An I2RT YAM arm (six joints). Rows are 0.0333 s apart.
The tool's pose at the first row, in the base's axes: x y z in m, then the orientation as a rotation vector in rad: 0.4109, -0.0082, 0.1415, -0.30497, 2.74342, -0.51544
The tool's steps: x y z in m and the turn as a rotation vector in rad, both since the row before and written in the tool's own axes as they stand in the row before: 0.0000, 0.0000, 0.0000, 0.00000, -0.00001, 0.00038; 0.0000, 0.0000, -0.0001, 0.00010, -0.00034, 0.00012; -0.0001, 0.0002, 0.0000, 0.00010, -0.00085, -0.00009; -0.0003, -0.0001, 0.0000, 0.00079, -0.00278, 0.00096; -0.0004, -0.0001, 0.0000, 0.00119, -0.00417, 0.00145; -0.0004, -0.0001, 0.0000, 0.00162, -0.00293, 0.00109; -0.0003, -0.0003, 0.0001, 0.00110, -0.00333, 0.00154; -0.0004, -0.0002, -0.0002, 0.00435, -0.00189, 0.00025; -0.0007, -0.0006, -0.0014, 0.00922, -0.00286, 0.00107; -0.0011, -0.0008, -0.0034, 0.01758, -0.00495, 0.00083; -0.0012, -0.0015, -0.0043, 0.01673, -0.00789, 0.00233; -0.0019, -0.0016, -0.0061, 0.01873, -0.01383, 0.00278
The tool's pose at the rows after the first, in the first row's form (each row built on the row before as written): 0.4109, -0.0082, 0.1415, -0.30444, 2.74342, -0.51534; 0.4109, -0.0082, 0.1416, -0.30431, 2.74306, -0.51535; 0.4110, -0.0080, 0.1416, -0.30456, 2.74220, -0.51526; 0.4113, -0.0080, 0.1417, -0.30353, 2.73926, -0.51527; 0.4117, -0.0080, 0.1419, -0.30197, 2.73485, -0.51529; 0.4121, -0.0080, 0.1421, -0.30058, 2.73149, -0.51635; 0.4125, -0.0082, 0.1422, -0.29877, 2.72792, -0.51646; 0.4128, -0.0082, 0.1426, -0.29766, 2.72463, -0.52172; 0.4130, -0.0081, 0.1443, -0.29435, 2.71873, -0.53301; 0.4128, -0.0074, 0.1479, -0.28960, 2.70784, -0.55493; 0.4124, -0.0070, 0.1526, -0.28361, 2.69427, -0.57430; 0.4119, -0.0058, 0.1591, -0.27775, 2.67414, -0.59428
